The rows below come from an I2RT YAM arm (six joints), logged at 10 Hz.
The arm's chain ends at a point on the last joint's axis. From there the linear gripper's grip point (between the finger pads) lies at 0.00 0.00 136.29 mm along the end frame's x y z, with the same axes.
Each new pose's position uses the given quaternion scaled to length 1; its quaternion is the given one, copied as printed.
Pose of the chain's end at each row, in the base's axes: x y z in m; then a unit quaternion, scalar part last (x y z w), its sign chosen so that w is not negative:
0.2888, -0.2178, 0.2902, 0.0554, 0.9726, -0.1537, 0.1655
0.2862, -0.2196, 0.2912, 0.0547, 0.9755, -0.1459, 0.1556
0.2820, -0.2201, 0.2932, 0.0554, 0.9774, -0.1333, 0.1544
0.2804, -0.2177, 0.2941, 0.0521, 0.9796, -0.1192, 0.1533
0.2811, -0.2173, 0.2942, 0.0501, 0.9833, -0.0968, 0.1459
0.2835, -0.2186, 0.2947, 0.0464, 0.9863, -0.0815, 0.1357
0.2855, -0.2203, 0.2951, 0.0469, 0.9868, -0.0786, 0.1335
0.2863, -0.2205, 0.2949, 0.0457, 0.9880, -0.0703, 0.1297
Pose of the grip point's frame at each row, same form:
0.3304, -0.2610, 0.1678, 0.0554, 0.9726, -0.1537, 0.1655
0.3254, -0.2607, 0.1673, 0.0547, 0.9755, -0.1459, 0.1556
0.3211, -0.2579, 0.1683, 0.0554, 0.9774, -0.1333, 0.1544
0.3196, -0.2517, 0.1681, 0.0521, 0.9796, -0.1192, 0.1533
0.3189, -0.2452, 0.1663, 0.0501, 0.9833, -0.0968, 0.1459
0.3190, -0.2422, 0.1652, 0.0464, 0.9863, -0.0815, 0.1357
0.3204, -0.2431, 0.1654, 0.0469, 0.9868, -0.0786, 0.1335
0.3204, -0.2410, 0.1645, 0.0457, 0.9880, -0.0703, 0.1297

